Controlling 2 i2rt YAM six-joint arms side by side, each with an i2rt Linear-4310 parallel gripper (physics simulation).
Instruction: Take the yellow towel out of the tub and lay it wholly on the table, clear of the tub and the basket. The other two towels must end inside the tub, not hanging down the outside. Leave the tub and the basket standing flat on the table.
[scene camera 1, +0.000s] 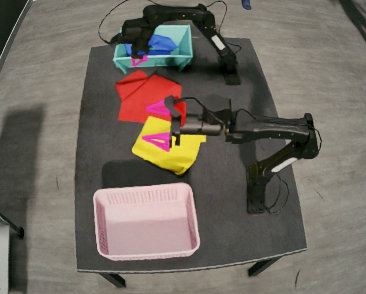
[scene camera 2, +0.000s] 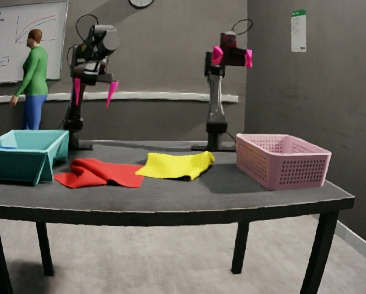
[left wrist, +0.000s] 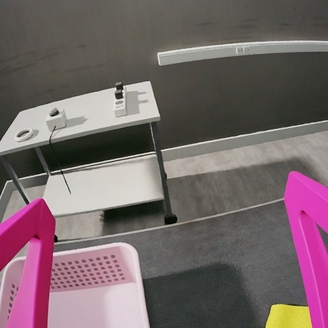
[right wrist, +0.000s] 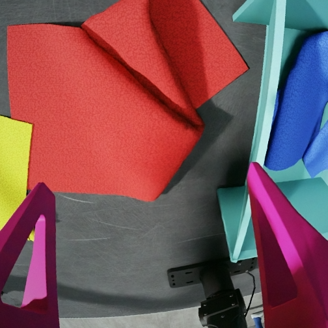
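Note:
The yellow towel lies spread on the table, one corner overlapping the edge of the red towel. The red towel lies folded over at one end, between the yellow towel and the teal tub. The blue towel is bunched inside the tub. My left gripper is open and empty, high above the table. My right gripper is open and empty, above the tub's near side; the arm partly hides it in scene camera 1.
The pink basket stands flat at the opposite end of the table from the tub. The tub also stands flat. A white cart stands beyond the table edge. A person stands behind the table.

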